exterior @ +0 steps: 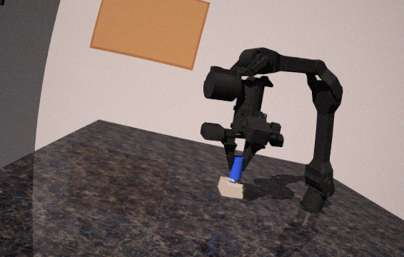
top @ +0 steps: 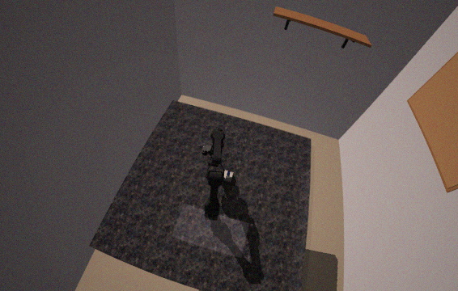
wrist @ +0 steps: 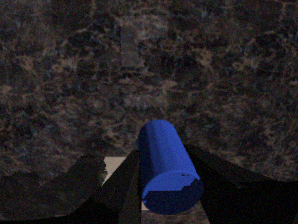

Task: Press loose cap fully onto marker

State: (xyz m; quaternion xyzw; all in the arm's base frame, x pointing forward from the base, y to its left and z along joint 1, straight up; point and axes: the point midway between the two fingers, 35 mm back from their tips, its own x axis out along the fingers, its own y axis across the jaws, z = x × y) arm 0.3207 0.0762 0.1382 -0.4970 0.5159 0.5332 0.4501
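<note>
Now: gripper tip 110 mm to the left of the holder block, 90 mm above it and 40 mm past it. Also, from my gripper tip: blue cap: 10 mm above.
</note>
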